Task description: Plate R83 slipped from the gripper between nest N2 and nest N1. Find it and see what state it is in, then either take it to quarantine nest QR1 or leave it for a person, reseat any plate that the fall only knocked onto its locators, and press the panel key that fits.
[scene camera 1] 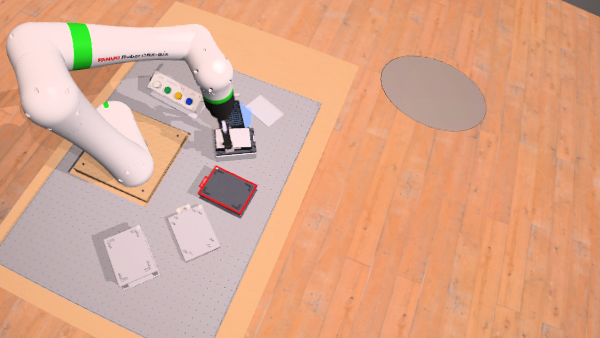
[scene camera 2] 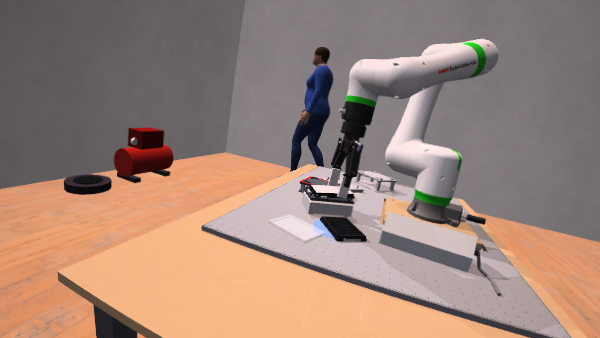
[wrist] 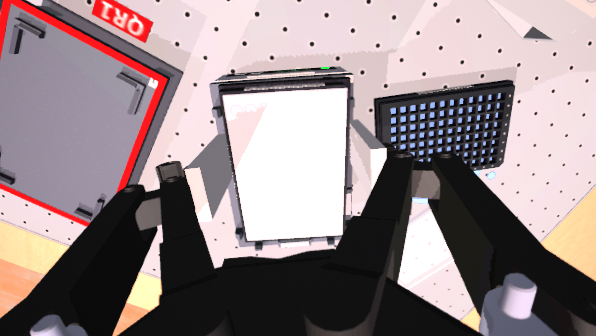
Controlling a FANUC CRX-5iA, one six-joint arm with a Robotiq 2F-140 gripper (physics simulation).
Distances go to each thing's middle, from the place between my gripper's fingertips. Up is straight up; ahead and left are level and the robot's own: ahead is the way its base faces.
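Labels:
There is the white-lidded plate (wrist: 288,140), and my hand is 1 cm to the right of it and 1 cm short of it. The shaker station (scene camera 2: 314,205) sits 3 cm below my hand, 1 cm to the left of it and 2 cm ahead of it, while the clear lid (scene camera 2: 304,232) is 6 cm below my hand, 22 cm to the left of it and 1 cm ahead of it. As for the dark bed (scene camera 1: 225,188), I find it 3 cm below my hand, 15 cm to the right of it and 10 cm ahead of it.

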